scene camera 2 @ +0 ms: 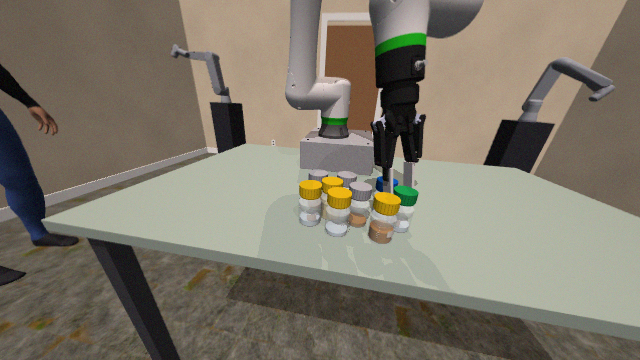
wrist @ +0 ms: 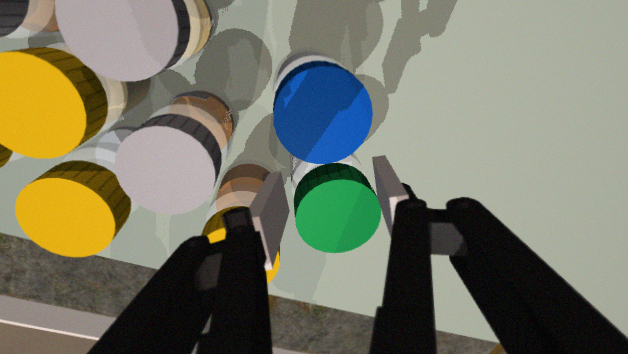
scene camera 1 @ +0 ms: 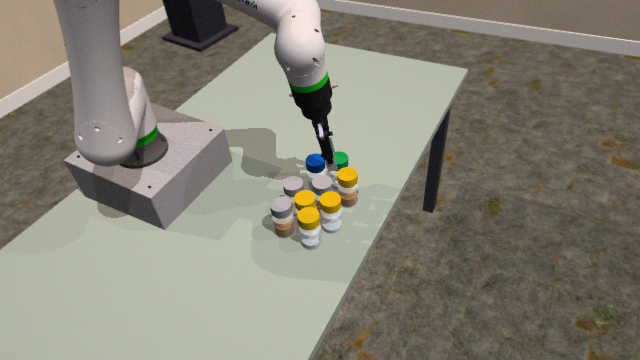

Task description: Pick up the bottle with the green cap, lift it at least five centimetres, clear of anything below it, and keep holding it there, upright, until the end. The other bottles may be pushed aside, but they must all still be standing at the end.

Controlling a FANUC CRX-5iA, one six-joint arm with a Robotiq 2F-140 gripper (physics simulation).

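Places are measured from the arm's base along level axes (x up, y left, z back), in metres.
Pixels of known places: gripper, fingertip midpoint: (scene camera 2: 398,190) (wrist: 329,185) (scene camera 1: 331,161); arm's base at its link origin: (scene camera 2: 333,135) (scene camera 1: 141,150).
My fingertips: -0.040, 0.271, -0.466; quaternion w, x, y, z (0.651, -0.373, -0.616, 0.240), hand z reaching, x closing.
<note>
For each thing: its middle in the pictures, then the offset to it from my fingertips, as dx, dy, dz. Level surfaces: height alone.
- green-capped bottle at the middle of its body: (wrist: 327,181) (scene camera 2: 401,209) (scene camera 1: 339,171) -0.044, +0.013, -0.014
- blue-capped bottle at the middle of its body: (wrist: 314,97) (scene camera 1: 316,173) (scene camera 2: 383,197) -0.044, -0.026, +0.037
- yellow-capped bottle at the middle of its body: (wrist: 244,218) (scene camera 2: 383,218) (scene camera 1: 347,187) -0.044, -0.030, -0.071
- grey-capped bottle at the middle of its body: (wrist: 188,141) (scene camera 2: 358,204) (scene camera 1: 323,195) -0.044, -0.090, -0.030
- table at its surface level: dx -0.096
The green-capped bottle (scene camera 1: 341,160) (scene camera 2: 405,196) (wrist: 338,216) stands upright on the table, at the end of the bottle group. My gripper (scene camera 1: 332,165) (scene camera 2: 399,181) (wrist: 329,185) is open, pointing down, with nothing held. In the wrist view its two pads appear on either side of the green cap, with a gap at each side. In scene camera 2 the fingertips are around cap height, partly behind the green and yellow caps. The blue-capped bottle (scene camera 1: 315,163) (scene camera 2: 387,182) (wrist: 322,112) stands close beside the green one; their caps overlap in the wrist view.
A yellow-capped bottle (scene camera 1: 347,177) (scene camera 2: 386,203) (wrist: 217,235) stands near the green one, partly behind the left finger in the wrist view. A grey-capped bottle (scene camera 1: 322,184) (scene camera 2: 360,190) (wrist: 165,170) and several more grey- and yellow-capped bottles stand upright on the table (scene camera 1: 150,290) (scene camera 2: 200,200).
</note>
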